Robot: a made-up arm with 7 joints. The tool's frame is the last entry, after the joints.
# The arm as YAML. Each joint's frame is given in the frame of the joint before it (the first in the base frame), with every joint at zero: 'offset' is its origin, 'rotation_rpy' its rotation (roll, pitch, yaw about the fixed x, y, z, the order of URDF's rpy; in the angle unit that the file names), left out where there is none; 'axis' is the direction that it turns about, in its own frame. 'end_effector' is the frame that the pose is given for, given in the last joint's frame.
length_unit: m
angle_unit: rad
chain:
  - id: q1
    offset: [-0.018, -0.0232, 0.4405]
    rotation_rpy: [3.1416, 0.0, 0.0]
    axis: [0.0, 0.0, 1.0]
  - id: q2
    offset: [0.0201, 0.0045, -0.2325]
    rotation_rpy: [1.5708, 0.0, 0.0]
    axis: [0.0, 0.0, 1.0]
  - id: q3
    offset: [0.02, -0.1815, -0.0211]
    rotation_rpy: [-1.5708, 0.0, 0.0]
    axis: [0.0, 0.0, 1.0]
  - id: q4
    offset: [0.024, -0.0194, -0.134]
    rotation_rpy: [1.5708, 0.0, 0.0]
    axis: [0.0, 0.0, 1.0]
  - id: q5
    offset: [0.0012, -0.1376, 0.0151]
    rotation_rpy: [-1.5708, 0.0, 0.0]
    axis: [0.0, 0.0, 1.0]
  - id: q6
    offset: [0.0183, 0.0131, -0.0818]
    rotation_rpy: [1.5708, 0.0, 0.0]
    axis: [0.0, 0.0, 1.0]
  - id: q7
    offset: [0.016, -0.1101, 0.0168]
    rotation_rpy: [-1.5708, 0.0, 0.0]
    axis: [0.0, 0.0, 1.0]
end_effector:
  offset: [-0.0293, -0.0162, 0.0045]
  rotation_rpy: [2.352, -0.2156, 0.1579]
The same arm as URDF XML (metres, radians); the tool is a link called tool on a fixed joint. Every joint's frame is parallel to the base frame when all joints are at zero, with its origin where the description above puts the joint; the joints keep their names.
<robot name="arm">
  <link name="base_link"/>
  <link name="link1"/>
  <link name="link2"/>
  <link name="link3"/>
  <link name="link4"/>
  <link name="link5"/>
  <link name="link6"/>
  <link name="link7"/>
  <link name="tool"/>
  <joint name="q1" type="continuous">
    <parent link="base_link"/>
    <child link="link1"/>
    <origin xyz="-0.018 -0.0232 0.4405" rpy="0 0 0"/>
    <axis xyz="0 0 -1"/>
  </joint>
  <joint name="q2" type="continuous">
    <parent link="link1"/>
    <child link="link2"/>
    <origin xyz="0.0201 -0.0045 0.2325" rpy="0 0 0"/>
    <axis xyz="0 1 0"/>
  </joint>
  <joint name="q3" type="continuous">
    <parent link="link2"/>
    <child link="link3"/>
    <origin xyz="0.02 -0.0211 0.1815" rpy="0 0 0"/>
    <axis xyz="0 0 -1"/>
  </joint>
  <joint name="q4" type="continuous">
    <parent link="link3"/>
    <child link="link4"/>
    <origin xyz="0.024 0.0194 0.134" rpy="0 0 0"/>
    <axis xyz="0 1 0"/>
  </joint>
  <joint name="q5" type="continuous">
    <parent link="link4"/>
    <child link="link5"/>
    <origin xyz="0.0012 0.0151 0.1376" rpy="0 0 0"/>
    <axis xyz="0 0 -1"/>
  </joint>
  <joint name="q6" type="continuous">
    <parent link="link5"/>
    <child link="link6"/>
    <origin xyz="0.0183 -0.0131 0.0818" rpy="0 0 0"/>
    <axis xyz="0 1 0"/>
  </joint>
  <joint name="q7" type="continuous">
    <parent link="link6"/>
    <child link="link7"/>
    <origin xyz="0.016 0.0168 0.1101" rpy="0 0 0"/>
    <axis xyz="0 0 -1"/>
  </joint>
  <joint name="tool_fixed" type="fixed">
    <parent link="link7"/>
    <child link="tool"/>
    <origin xyz="-0.0293 0.0162 -0.0045" rpy="-0.7896 0.2156 -0.1579"/>
  </joint>
</robot>

